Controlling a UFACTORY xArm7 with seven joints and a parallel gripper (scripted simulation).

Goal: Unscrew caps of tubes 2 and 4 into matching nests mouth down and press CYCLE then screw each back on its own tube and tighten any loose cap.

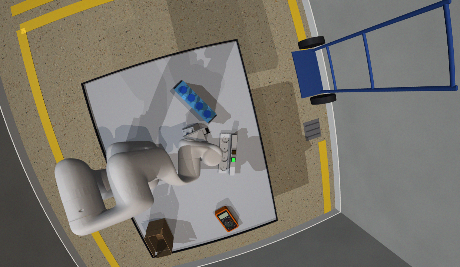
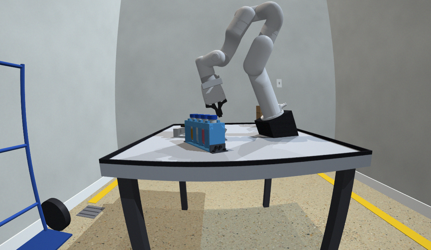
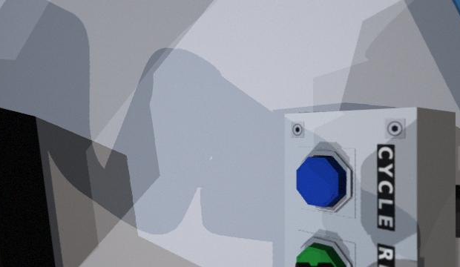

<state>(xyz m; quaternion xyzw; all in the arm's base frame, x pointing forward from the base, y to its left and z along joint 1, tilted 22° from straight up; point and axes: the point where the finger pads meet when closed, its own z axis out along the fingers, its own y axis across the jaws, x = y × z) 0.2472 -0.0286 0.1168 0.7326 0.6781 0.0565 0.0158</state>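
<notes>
Right now my hand is 50 mm above the green ready key. Round my hand: key housing 70 mm below, 20 mm to the left, 20 mm ahead; then blue cycle key 50 mm below, 40 mm to the left; then threaded tube neck 130 mm ahead, 100 mm to the left.
</notes>
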